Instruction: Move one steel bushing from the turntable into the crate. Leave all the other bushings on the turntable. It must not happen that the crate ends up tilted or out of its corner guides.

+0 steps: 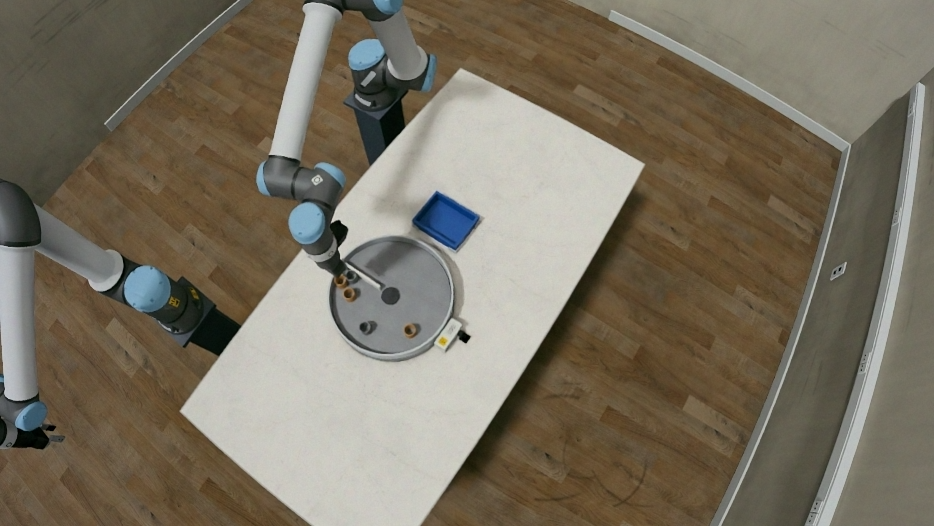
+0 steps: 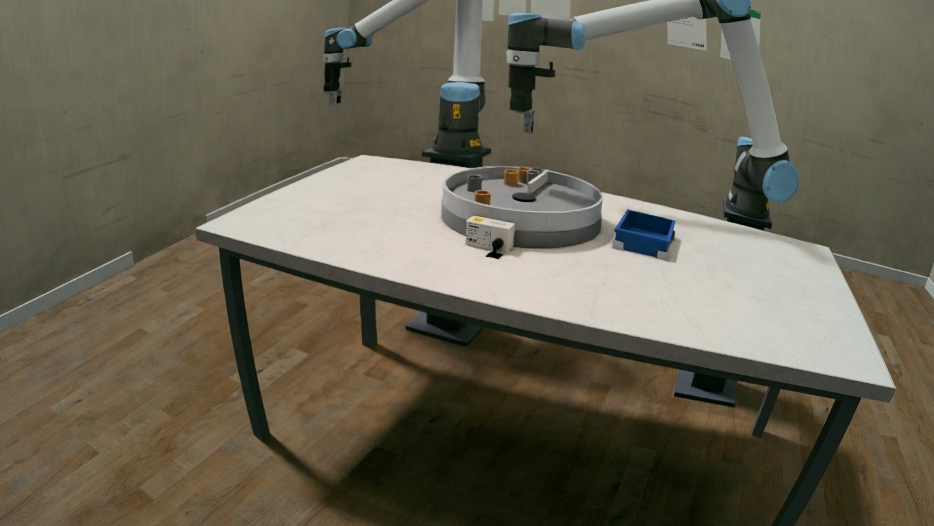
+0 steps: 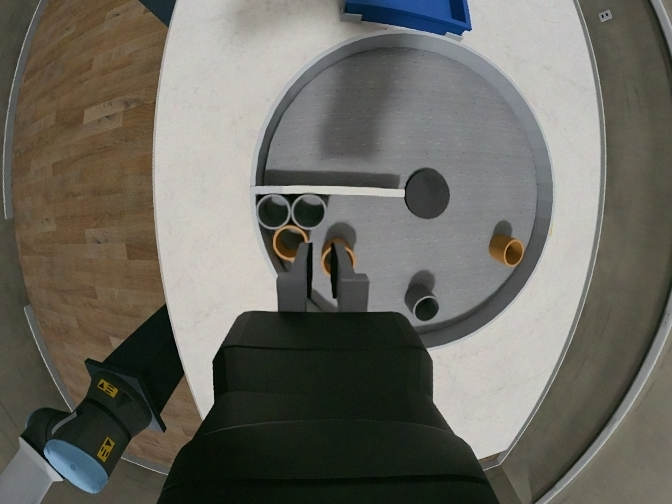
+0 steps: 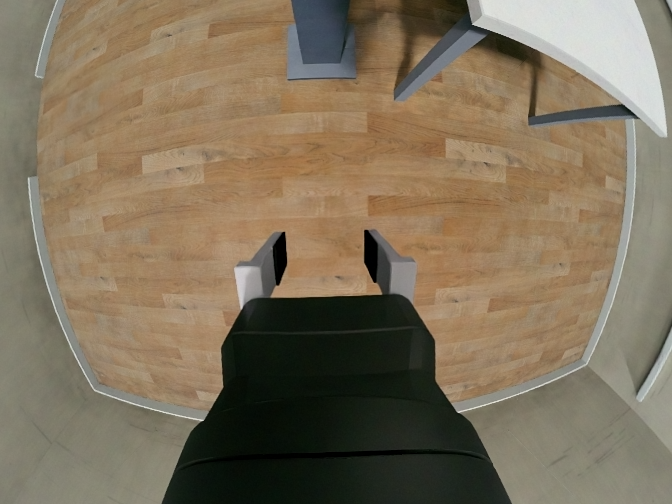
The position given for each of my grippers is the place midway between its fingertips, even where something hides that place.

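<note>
There is a blue crate (image 1: 440,214), which I also find in image 2 (image 2: 651,237), while in image 4 the crate is out of frame. My left gripper (image 2: 528,132) appears in image 3 too (image 3: 321,259). My right gripper (image 4: 325,246) I can see as well. Then I see a steel bushing (image 3: 429,311), and with it an orange bushing (image 3: 498,250).
</note>
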